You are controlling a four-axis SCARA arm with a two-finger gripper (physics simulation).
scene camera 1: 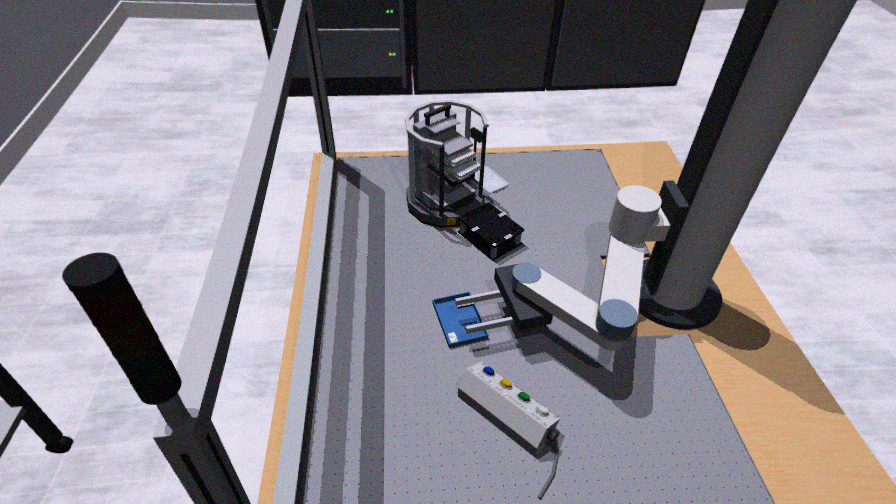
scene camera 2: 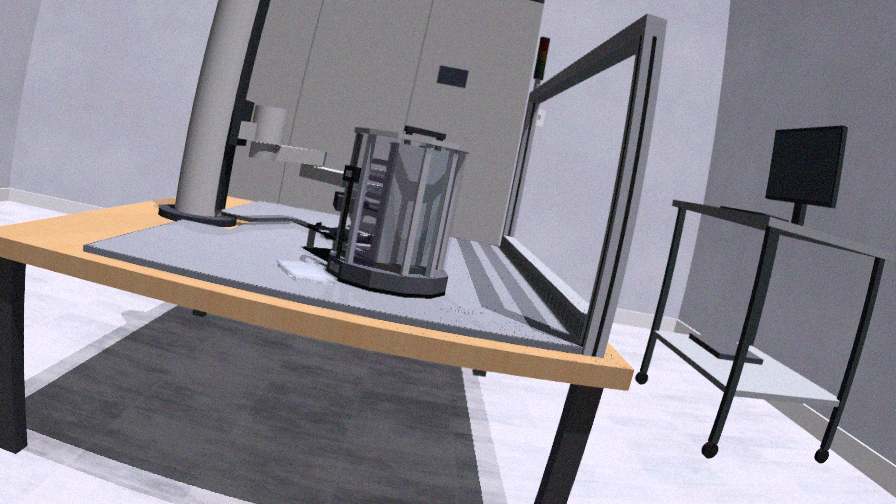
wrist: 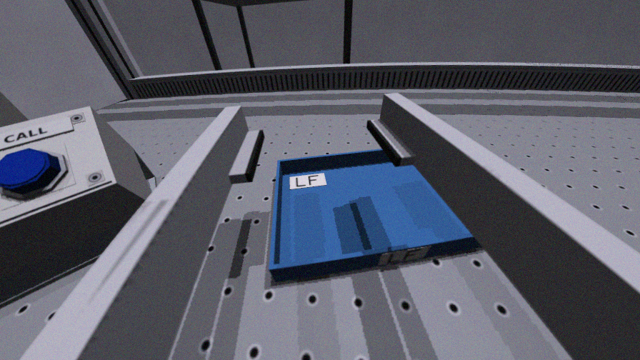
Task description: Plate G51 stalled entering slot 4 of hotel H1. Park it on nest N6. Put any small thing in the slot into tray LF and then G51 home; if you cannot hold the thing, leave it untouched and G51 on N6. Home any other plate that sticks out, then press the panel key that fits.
The same spot on a blue tray: (wrist: 332, 213) is (scene camera 1: 465, 329).
